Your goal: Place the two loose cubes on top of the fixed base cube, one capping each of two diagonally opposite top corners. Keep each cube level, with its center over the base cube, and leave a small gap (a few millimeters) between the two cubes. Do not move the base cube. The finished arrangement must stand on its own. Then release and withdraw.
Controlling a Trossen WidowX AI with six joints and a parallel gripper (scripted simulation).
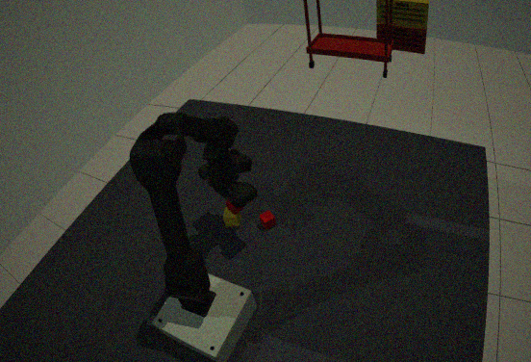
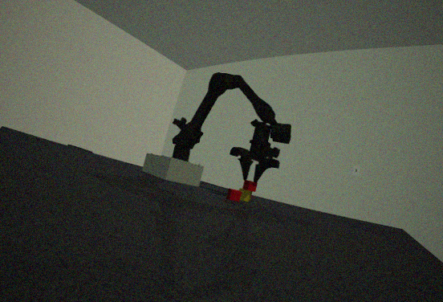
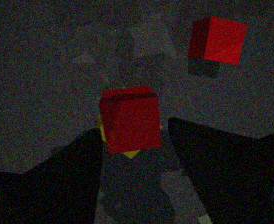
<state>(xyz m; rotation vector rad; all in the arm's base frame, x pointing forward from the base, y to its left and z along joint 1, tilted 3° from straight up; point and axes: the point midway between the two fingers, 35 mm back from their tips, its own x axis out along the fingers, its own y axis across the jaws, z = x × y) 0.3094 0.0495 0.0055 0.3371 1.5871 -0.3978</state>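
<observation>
My gripper tip is 1 cm past the yellow base cube, 1 cm to the right of it and 5 cm above it. Also, from my gripper tip: red cube (9 cm to the right, 5 cm below).
</observation>
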